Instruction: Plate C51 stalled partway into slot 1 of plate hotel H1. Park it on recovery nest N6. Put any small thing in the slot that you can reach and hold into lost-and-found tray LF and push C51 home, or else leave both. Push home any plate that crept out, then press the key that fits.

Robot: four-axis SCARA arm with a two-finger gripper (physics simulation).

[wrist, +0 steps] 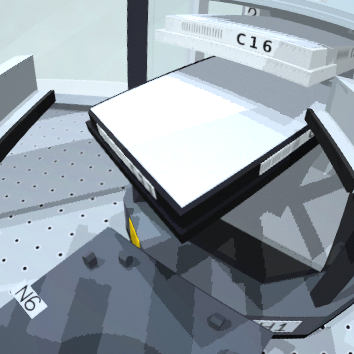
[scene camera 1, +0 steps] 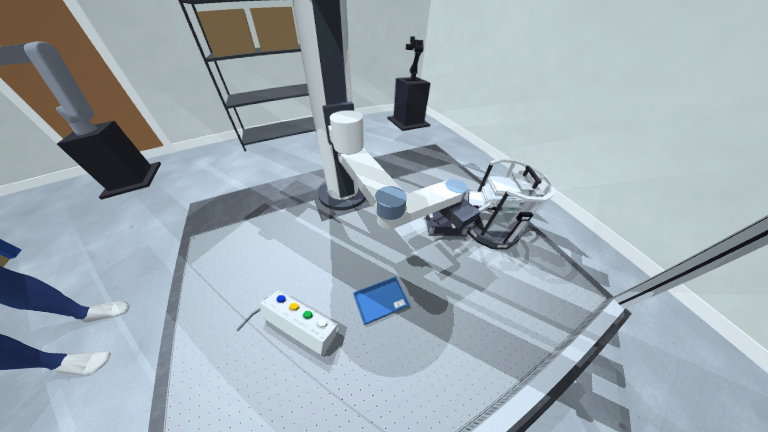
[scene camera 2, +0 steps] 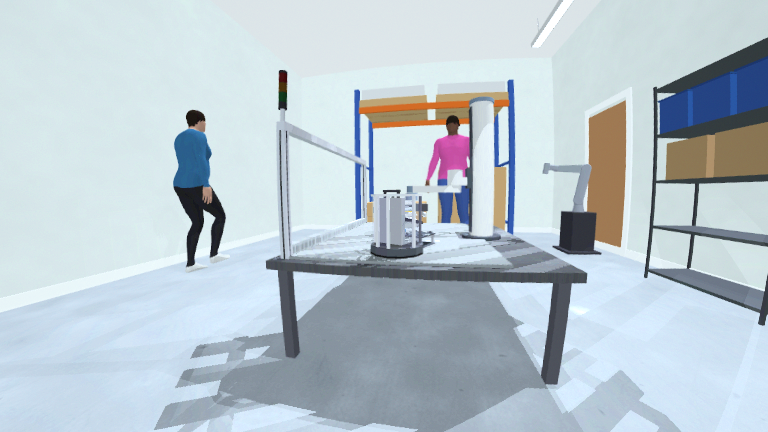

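Seen in the pictures: gripper, between the fingertips: (wrist: 179, 78) (scene camera 1: 476, 195); arm's base, origin of its link: (scene camera 1: 343, 192) (scene camera 2: 480, 237).
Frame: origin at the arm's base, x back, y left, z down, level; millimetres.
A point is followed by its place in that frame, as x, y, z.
Note:
Plate C51 (wrist: 195, 135) @[-430, 419, -156], white-topped with a dark rim, sticks out corner-first from the lowest slot of plate hotel H1 (scene camera 1: 499, 242) @[-587, 453, -54] (scene camera 2: 397, 251) @[-471, 644, -43] (wrist: 235, 291) @[-467, 415, -53]; its code is hard to read. My gripper (wrist: 179, 78) @[-423, 419, -180] (scene camera 1: 481, 203) @[-423, 419, -180] is open and empty; its fingers stand left and right of C51, with a wide gap at the left and the right finger close to the plate's right corner. Recovery nest N6 (wrist: 150, 295) @[-418, 391, -73] (scene camera 1: 445, 229) @[-420, 317, -18] lies bare below and in front. Tray LF (scene camera 1: 377, 300) @[-571, -71, -15] is blue. No small thing shows in the slot; its inside is mostly hidden.
Plate C16 (wrist: 245, 44) @[-445, 440, -192] sits above C51 by the slot mark 2. A key box (scene camera 1: 298, 327) @[-580, -308, -95] has blue (scene camera 1: 280, 298) @[-473, -344, -84], yellow (scene camera 1: 293, 306) @[-512, -312, -84], green (scene camera 1: 307, 314) @[-550, -279, -83] and white (scene camera 1: 321, 323) @[-590, -249, -85] keys. Hotel posts (wrist: 137, 45) @[-386, 481, -177] stand close to the fingers. The arm's column (scene camera 1: 330, 96) @[-77, -19, -478] (scene camera 2: 481, 166) @[-19, 72, -459] stands behind.

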